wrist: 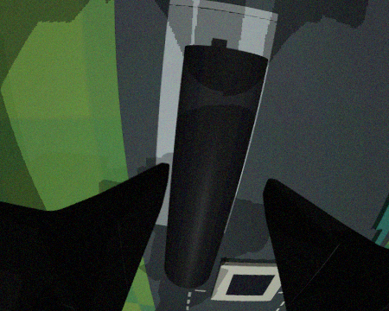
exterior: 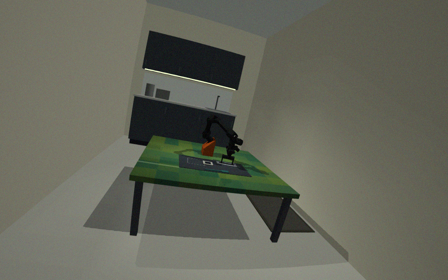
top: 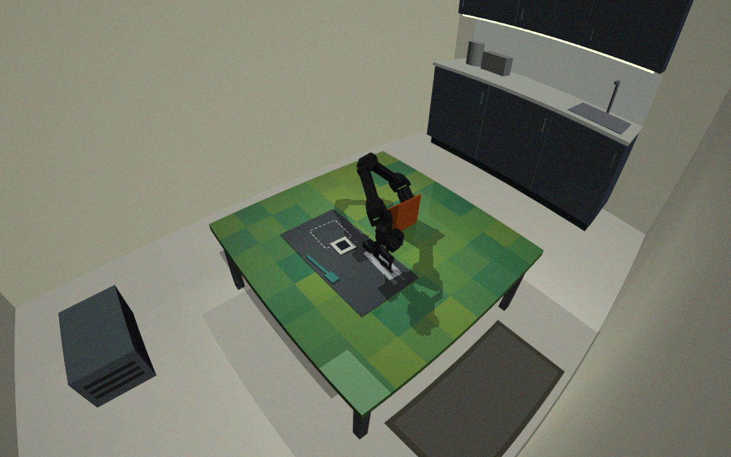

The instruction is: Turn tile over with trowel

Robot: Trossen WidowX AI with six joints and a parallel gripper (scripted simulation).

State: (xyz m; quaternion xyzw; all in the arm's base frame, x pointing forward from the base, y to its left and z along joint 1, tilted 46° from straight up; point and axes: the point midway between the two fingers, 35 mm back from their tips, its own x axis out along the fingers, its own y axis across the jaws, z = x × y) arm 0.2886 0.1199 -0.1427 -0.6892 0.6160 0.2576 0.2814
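Now: gripper tip 1 cm past the small trowel, 2 cm to the right of it and 3 cm above it. The rest, counted from my gripper tip: dark mat 11 cm ahead, 14 cm to the right, 9 cm below; then teal spatula-like tool 25 cm ahead, 10 cm to the right, 6 cm below; then tile 9 cm ahead, 20 cm to the right, 6 cm below.
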